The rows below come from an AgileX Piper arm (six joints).
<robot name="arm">
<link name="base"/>
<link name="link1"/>
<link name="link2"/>
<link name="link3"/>
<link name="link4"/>
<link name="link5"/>
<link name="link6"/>
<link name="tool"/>
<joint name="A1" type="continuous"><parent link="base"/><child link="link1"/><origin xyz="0 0 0.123" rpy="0 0 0"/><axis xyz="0 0 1"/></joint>
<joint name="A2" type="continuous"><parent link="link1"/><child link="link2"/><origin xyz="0 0 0" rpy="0 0 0"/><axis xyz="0 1 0"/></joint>
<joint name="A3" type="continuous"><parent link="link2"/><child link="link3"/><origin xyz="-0.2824 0 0.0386" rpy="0 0 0"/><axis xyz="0 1 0"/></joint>
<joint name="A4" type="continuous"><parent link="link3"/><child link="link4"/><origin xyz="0.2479 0 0.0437" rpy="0 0 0"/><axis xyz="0.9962 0 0.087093"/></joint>
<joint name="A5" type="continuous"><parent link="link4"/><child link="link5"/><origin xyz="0 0 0" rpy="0 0 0"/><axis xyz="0 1 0"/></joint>
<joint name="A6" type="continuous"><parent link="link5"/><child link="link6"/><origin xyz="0.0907 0 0.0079" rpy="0 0 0"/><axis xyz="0.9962 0 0.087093"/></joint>
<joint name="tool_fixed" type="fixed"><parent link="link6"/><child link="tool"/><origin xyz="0 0 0" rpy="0 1.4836 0"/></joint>
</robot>
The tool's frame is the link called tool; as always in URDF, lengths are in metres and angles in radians. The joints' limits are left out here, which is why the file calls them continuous.
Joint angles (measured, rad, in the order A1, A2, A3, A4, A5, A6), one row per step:
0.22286 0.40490 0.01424 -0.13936 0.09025 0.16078
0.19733 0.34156 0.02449 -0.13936 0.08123 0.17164
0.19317 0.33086 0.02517 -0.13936 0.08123 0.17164
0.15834 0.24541 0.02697 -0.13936 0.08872 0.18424
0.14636 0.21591 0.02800 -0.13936 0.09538 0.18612
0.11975 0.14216 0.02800 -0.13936 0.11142 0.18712
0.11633 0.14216 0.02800 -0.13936 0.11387 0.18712
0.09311 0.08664 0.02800 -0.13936 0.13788 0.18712
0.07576 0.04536 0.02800 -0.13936 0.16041 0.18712
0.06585 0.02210 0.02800 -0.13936 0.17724 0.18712
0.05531 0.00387 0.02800 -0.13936 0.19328 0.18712
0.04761 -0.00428 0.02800 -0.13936 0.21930 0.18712
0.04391 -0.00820 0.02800 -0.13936 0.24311 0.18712
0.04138 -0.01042 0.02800 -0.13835 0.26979 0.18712
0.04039 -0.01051 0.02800 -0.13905 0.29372 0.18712
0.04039 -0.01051 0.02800 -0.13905 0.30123 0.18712
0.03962 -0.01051 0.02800 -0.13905 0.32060 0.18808
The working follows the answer.
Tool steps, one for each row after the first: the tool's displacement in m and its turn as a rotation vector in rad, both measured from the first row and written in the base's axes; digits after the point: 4 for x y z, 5 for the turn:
-0.0033 -0.0027 0.0025 0.02315 -0.05861 -0.02846
-0.0038 -0.0031 0.0031 0.02512 -0.06846 -0.03256
-0.0083 -0.0067 0.0084 0.04989 -0.14171 -0.07218
-0.0100 -0.0080 0.0096 0.05468 -0.16326 -0.08537
-0.0145 -0.0106 0.0133 0.06316 -0.22096 -0.11352
-0.0145 -0.0109 0.0131 0.06229 -0.21870 -0.11730
-0.0182 -0.0131 0.0146 0.06440 -0.25094 -0.14317
-0.0210 -0.0147 0.0151 0.06479 -0.27041 -0.16319
-0.0227 -0.0156 0.0150 0.06421 -0.27737 -0.17524
-0.0240 -0.0165 0.0146 0.06291 -0.28013 -0.18789
-0.0248 -0.0173 0.0127 0.05897 -0.26305 -0.19948
-0.0254 -0.0178 0.0108 0.05539 -0.24377 -0.20684
-0.0260 -0.0183 0.0086 0.05234 -0.21980 -0.21353
-0.0264 -0.0187 0.0065 0.04790 -0.19660 -0.21821
-0.0266 -0.0188 0.0058 0.04676 -0.18925 -0.21937
-0.0270 -0.0191 0.0041 0.04464 -0.17022 -0.22344

Tool pose at each row, in the base's axes (x y z in m, rotation vector in rad; rounded; the steps above come from the unrounded poses):
0.0811 0.0172 0.1715 -0.19199 1.98575 0.14539
0.0778 0.0145 0.1740 -0.15136 1.92676 0.14282
0.0773 0.0141 0.1746 -0.14650 1.91699 0.14093
0.0729 0.0105 0.1799 -0.09556 1.84335 0.13108
0.0711 0.0093 0.1811 -0.08087 1.82193 0.12484
0.0667 0.0066 0.1848 -0.05156 1.76459 0.10861
0.0666 0.0063 0.1846 -0.04836 1.76705 0.10570
0.0630 0.0041 0.1861 -0.02417 1.73540 0.08802
0.0601 0.0025 0.1866 -0.00605 1.71635 0.07388
0.0585 0.0016 0.1865 0.00460 1.70964 0.06517
0.0571 0.0007 0.1861 0.01561 1.70712 0.05587
0.0563 -0.0001 0.1842 0.02531 1.72453 0.04685
0.0557 -0.0006 0.1823 0.03139 1.74404 0.04096
0.0551 -0.0011 0.1801 0.03755 1.76812 0.03641
0.0547 -0.0015 0.1780 0.04092 1.79160 0.03167
0.0545 -0.0015 0.1773 0.04186 1.79900 0.03060
0.0541 -0.0018 0.1756 0.04584 1.81807 0.02798

